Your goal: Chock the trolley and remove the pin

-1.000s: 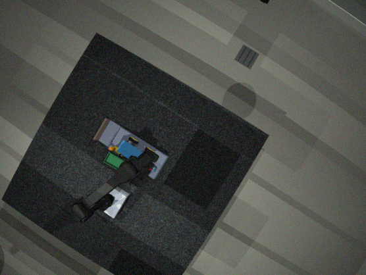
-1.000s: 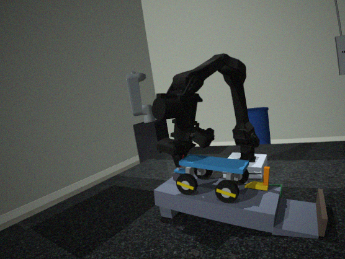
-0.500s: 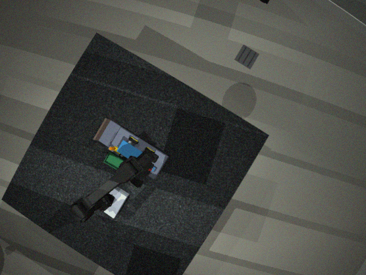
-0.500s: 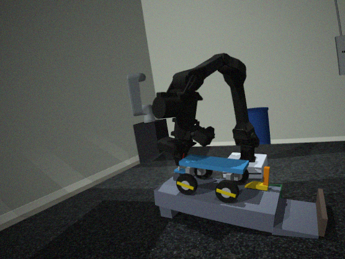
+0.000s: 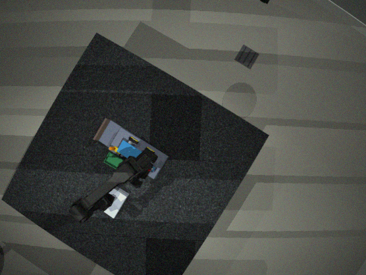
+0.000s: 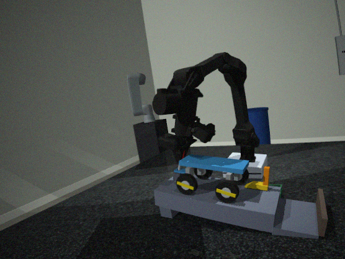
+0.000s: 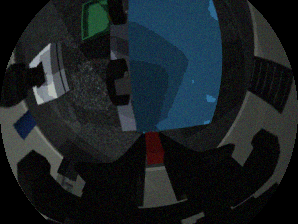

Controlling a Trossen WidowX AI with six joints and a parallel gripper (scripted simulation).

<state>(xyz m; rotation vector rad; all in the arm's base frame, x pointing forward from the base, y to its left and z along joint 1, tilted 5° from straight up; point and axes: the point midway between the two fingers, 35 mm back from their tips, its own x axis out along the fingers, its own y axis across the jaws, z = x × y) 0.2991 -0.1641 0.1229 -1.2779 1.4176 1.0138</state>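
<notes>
Right now the green tray is 230 mm to the left of my gripper tip, 160 mm below it and 80 mm behind it. Round my gripper tip: red-headed stop pin right at my gripper tip; then blue trolley 110 mm to the left, 30 mm below, 30 mm ahead; then grey ramp 120 mm to the left, 100 mm below, 40 mm ahead.
</notes>
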